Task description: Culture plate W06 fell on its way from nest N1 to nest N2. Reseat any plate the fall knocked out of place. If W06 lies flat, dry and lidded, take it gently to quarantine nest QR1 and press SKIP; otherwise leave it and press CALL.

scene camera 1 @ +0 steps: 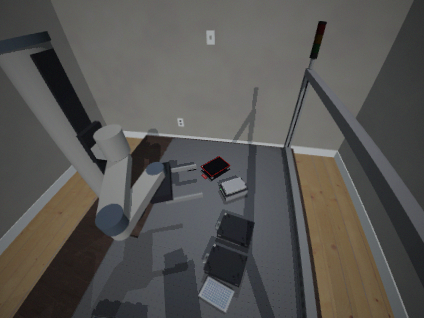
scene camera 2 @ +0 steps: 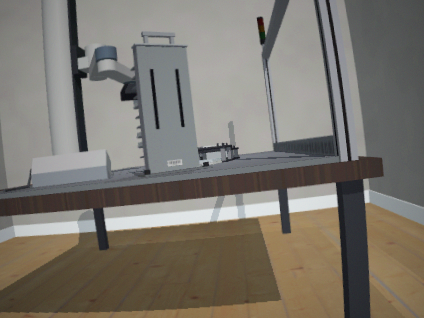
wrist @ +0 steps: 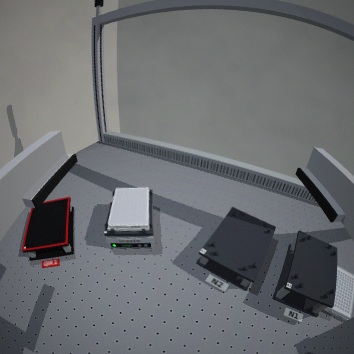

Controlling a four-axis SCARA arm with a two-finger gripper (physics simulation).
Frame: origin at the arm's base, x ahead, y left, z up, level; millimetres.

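Where they show: gripper, between the fingertips: [scene camera 1: 199, 179] [wrist: 191, 148].
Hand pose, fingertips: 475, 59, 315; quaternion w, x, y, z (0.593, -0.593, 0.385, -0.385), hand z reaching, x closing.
Each offset is from my fingertips to the top centre of the thing, as dx, dy, dz. "spot": to the spot under its first point.
A pale plate with a grid of wells @[spot: +140, -373, -286] [scene camera 1: 216, 295] [wrist: 344, 290] lies flat on the table beside nest N1 @[+160, -249, -234] [scene camera 1: 226, 264] [wrist: 312, 270]; no label on it is readable, and I cannot tell if it is lidded or dry. Nest N2 @[+184, -71, -246] [scene camera 1: 235, 229] [wrist: 239, 242] bears no plate. Red-edged quarantine nest QR1 @[+1, +346, -256] [scene camera 1: 215, 166] [wrist: 47, 225] bears no plate. A white plate @[+142, +180, -233] [scene camera 1: 234, 186] [wrist: 130, 207] sits on the shaker @[spot: +83, +139, -282] [wrist: 131, 243]. My gripper [scene camera 1: 199, 180] [wrist: 191, 148] is open and empty, high above the table, its fingers wide apart. SKIP and CALL do not show.
A tall grey storage tower [scene camera 2: 167, 110] with a top handle stands at the table's front in scene camera 2, hiding part of the arm. A metal frame [scene camera 1: 300, 210] [wrist: 96, 80] runs along the table's far side. A signal tower [scene camera 1: 318, 40] [scene camera 2: 261, 30] stands on its corner.
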